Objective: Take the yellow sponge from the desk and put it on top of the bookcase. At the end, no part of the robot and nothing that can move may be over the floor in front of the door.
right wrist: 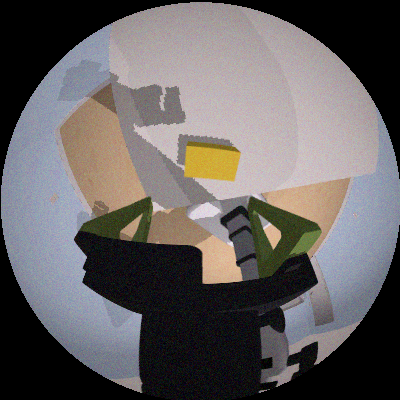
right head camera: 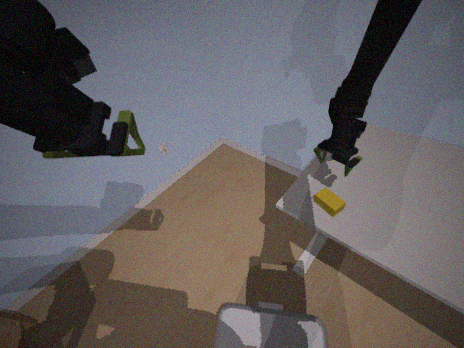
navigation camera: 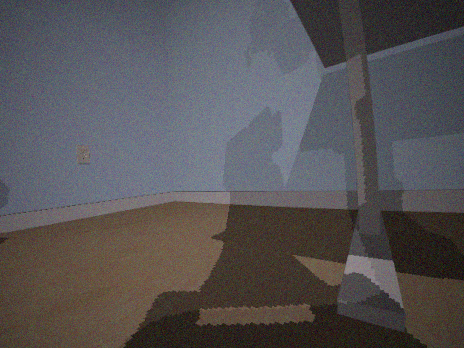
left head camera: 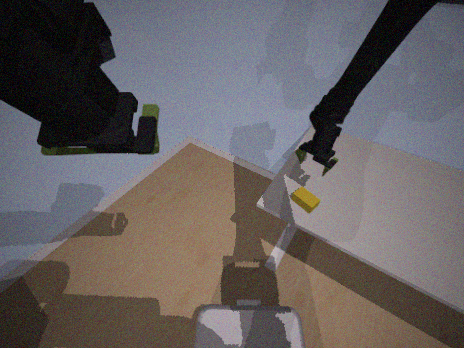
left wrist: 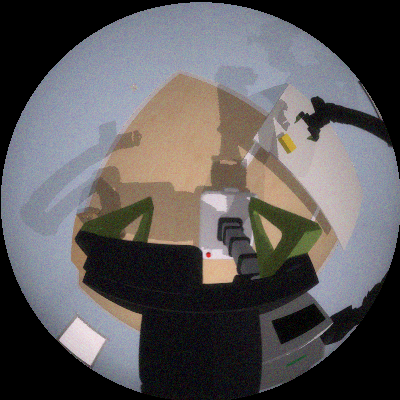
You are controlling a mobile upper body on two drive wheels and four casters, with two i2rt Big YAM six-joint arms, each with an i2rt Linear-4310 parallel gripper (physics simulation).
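Frame: origin at the left arm's base, x ahead, y left, z up, level; centimetres.
Seen in the pictures: left gripper, between the fingertips: (right head camera: 119, 151) (left head camera: 128, 149) (left wrist: 200, 201); right gripper, between the fingertips: (right wrist: 199, 201) (right head camera: 333, 169) (left head camera: 311, 169) (left wrist: 300, 130).
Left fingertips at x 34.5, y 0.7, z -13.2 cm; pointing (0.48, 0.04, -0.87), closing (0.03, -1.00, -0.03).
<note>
Pixels of each thing's middle, then the offset from my left fingertips to it. "*": a spot on its surface instead. Level surfaces: height alone.
- yellow sponge, middle of its body: (right wrist: 210, 159) (right head camera: 329, 201) (left head camera: 305, 199) (left wrist: 286, 143) dx +29.5, dy -47.1, dz -53.6 cm
- pale desk, height of its surface: dz -55.8 cm
- desk leg, a spot on its surface: (navigation camera: 367, 150) * dx +50.0, dy -56.3, dz -102.9 cm
- outlet, middle of its body: (navigation camera: 83, 154) dx +108.2, dy +76.4, dz -87.8 cm
The yellow sponge (left head camera: 305, 199) (right head camera: 329, 202) (left wrist: 287, 143) (right wrist: 212, 162) lies flat on the pale desk (left head camera: 400, 215) (right head camera: 425, 215) (left wrist: 335, 185) (right wrist: 330, 100), near its corner. My right gripper (left head camera: 314, 165) (right head camera: 334, 165) (left wrist: 300, 130) (right wrist: 199, 201) is open and empty above the desk, beyond the sponge in the head views and apart from it. In the right wrist view the sponge shows ahead of the fingertips. My left gripper (left head camera: 100, 142) (right head camera: 92, 145) (left wrist: 200, 201) is open and empty, well to the left of the desk. I cannot make out the bookcase or the door for certain.
My grey base (left head camera: 250, 327) (right head camera: 272, 330) stands beside the desk's near edge. A desk leg (navigation camera: 367, 150) rises at the right in the navigation view, under the desktop. Walls meet in a corner beyond, with an outlet (navigation camera: 84, 154). A brown object (right head camera: 15, 325) shows partly at bottom left.
</note>
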